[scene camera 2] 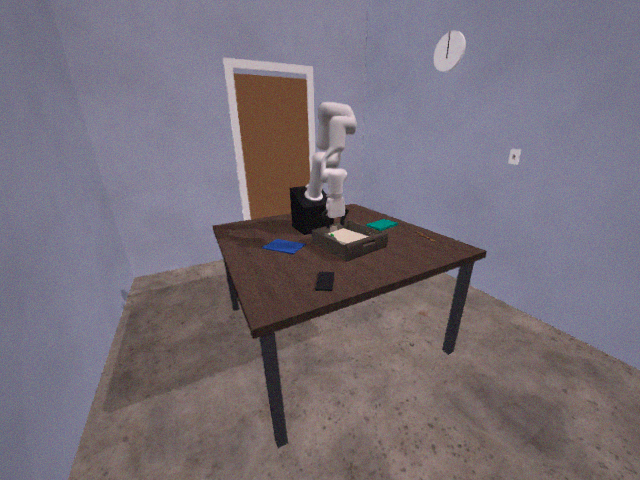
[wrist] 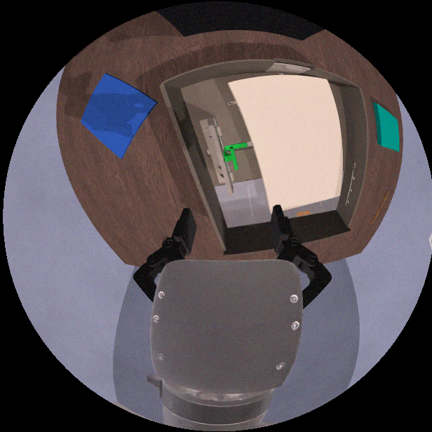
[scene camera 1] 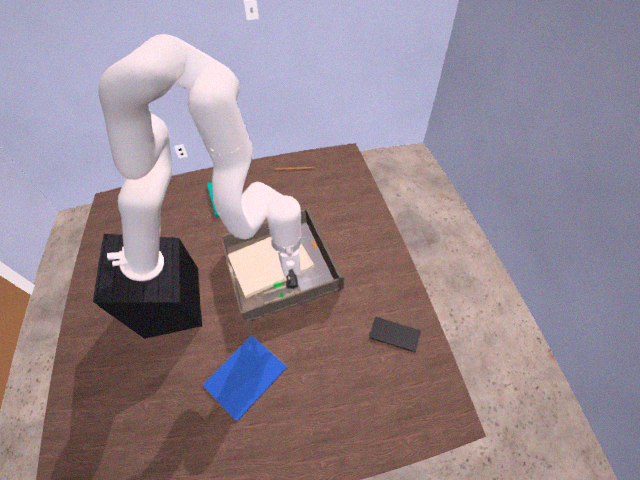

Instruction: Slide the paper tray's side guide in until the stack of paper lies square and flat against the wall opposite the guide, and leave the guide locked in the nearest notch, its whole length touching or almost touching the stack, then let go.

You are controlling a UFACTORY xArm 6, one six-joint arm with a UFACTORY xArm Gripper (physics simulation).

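Frame: origin at the arm's base, x ahead, y left, z up, level; metres.
Where they show: gripper, fingertip midpoint: (scene camera 2: pixel 335 226) (scene camera 1: pixel 289 272); arm's base, origin of the base link: (scene camera 2: pixel 313 195) (scene camera 1: pixel 141 262).
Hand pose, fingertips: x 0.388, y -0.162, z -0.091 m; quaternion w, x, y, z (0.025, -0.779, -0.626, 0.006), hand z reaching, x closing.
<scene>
Each offset is from my fingertips to the centre of the thing.
The paper tray @(dx +0.000, dy +0.107, dz -0.093 m) (scene camera 1: pixel 295 303) (scene camera 2: pixel 363 250) (wrist: pixel 361 150) stands on the table. A cream stack of paper @(dx -0.027, dy +0.134, dz -0.111 m) (scene camera 1: pixel 256 268) (scene camera 2: pixel 348 236) (wrist: pixel 300 140) lies in it, slightly turned to the tray's walls, beside the right wall in the wrist view. The grey side guide (wrist: pixel 218 156) stands near the left wall there, with a clear gap to the stack. Its green lever @(dx -0.039, dy +0.017, dz -0.097 m) (scene camera 1: pixel 278 284) (scene camera 2: pixel 331 235) (wrist: pixel 231 152) points toward the stack. My gripper (scene camera 1: pixel 291 281) (scene camera 2: pixel 336 223) (wrist: pixel 232 215) is open and empty above the guide's side of the tray. Contact with the opposite wall is unclear.
A blue book @(dx -0.240, dy -0.189, dz -0.137 m) (scene camera 1: pixel 245 378) (scene camera 2: pixel 283 246) (wrist: pixel 119 115) lies outside the tray on the guide's side. A teal book @(dx -0.080, dy +0.539, dz -0.132 m) (scene camera 1: pixel 212 199) (scene camera 2: pixel 382 224) (wrist: pixel 387 127) lies beyond the opposite wall. A dark flat block @(dx +0.224, dy -0.271, dz -0.137 m) (scene camera 1: pixel 394 334) (scene camera 2: pixel 325 281) and a thin brown stick @(dx +0.244, dy +0.557, dz -0.137 m) (scene camera 1: pixel 294 168) lie on the table.
</scene>
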